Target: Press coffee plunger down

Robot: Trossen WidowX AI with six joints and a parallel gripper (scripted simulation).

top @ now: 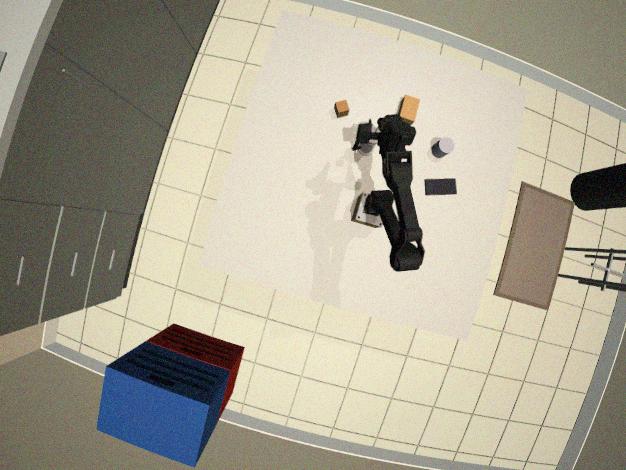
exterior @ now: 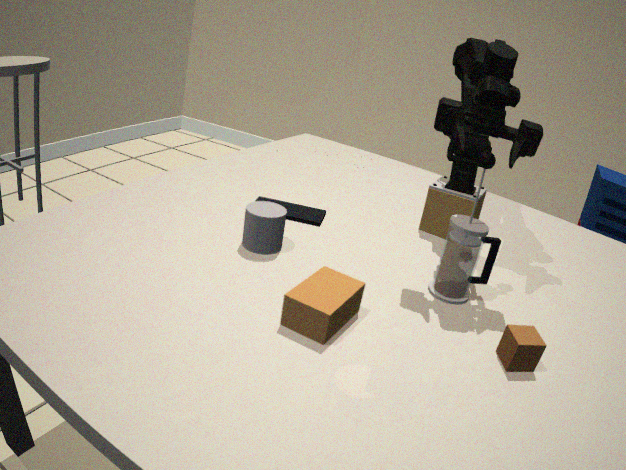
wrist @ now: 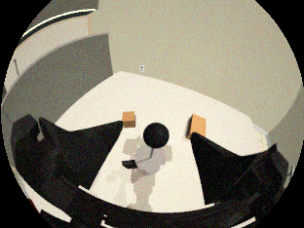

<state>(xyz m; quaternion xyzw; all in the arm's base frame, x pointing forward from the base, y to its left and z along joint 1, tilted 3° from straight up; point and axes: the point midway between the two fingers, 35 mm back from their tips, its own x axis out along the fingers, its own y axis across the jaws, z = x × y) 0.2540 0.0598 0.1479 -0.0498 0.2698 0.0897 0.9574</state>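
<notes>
Now: the glass coffee press 130 mm below my gripper tip, 10 mm to the left of it and 10 mm behind it. Round my gripper tip: flat black slab: 370 mm to the right, 240 mm below, 100 mm behind; orange cube: 220 mm below, 140 mm to the left, 130 mm ahead.
</notes>
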